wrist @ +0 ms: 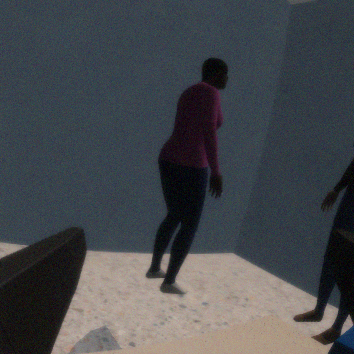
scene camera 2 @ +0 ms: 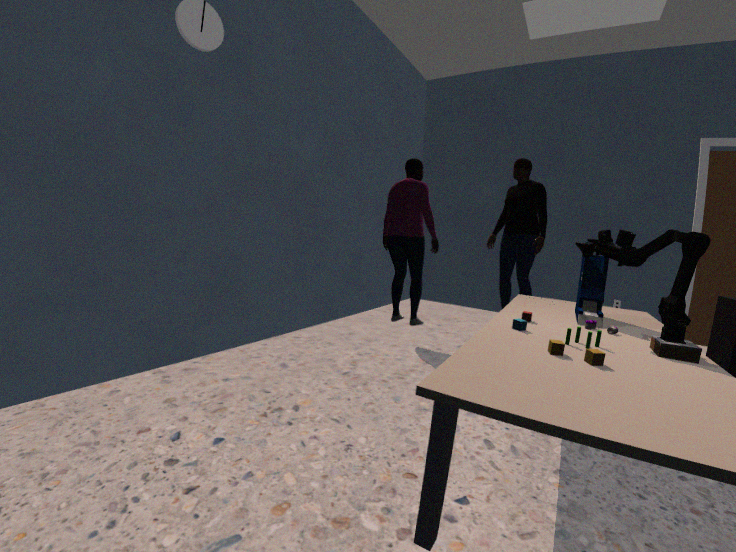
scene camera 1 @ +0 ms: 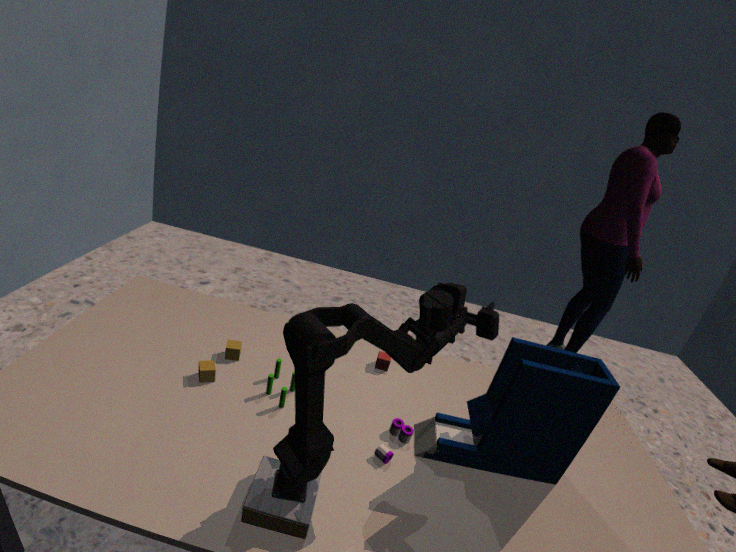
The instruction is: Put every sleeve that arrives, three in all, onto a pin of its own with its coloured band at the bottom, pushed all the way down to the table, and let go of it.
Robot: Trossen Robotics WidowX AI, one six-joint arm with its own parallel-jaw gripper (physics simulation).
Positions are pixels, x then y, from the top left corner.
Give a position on a blue chute box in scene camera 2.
590,297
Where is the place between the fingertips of my gripper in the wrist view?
211,243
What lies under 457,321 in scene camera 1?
My gripper.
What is my gripper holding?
Nothing.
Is my gripper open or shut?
Open.
